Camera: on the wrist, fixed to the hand. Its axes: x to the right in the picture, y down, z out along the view.
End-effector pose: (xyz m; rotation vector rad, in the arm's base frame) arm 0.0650 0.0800 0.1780 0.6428 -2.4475 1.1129
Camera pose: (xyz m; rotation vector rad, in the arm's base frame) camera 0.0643 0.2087 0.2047 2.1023 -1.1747 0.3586
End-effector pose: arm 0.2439 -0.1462 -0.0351 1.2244 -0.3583 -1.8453
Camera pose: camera 0.3751 -0.1419 -0.0414 -1.0881 -0.5680 2.3521
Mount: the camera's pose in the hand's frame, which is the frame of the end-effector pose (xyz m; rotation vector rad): -0.0179 0.0593 -0.1159 0.0312 -0.1620 -1.5873
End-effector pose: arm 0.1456 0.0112 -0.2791 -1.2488 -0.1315 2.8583
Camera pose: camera 0.2437 -0.0408 -0.3494 -0.4130 -0.6833 1.4969
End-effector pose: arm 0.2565 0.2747 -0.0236 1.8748 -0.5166 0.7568
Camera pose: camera 0.1739 0.3573 0.0366 1.7155 0.8795 -0.4572
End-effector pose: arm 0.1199 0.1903 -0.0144 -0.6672 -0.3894 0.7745
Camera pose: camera 0.1415 0.1612 -0.1407 -0.1073 -0.8681 -0.6857
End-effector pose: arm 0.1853 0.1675 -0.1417 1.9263 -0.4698 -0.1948
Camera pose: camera 0.1957 0.2537 -0.0431 1.8870 1.0618 -1.3318
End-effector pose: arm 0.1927 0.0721 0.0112 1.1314 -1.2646 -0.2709
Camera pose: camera 0.2609 0.1730 0.0605 1.9560 -0.2183 -1.5135
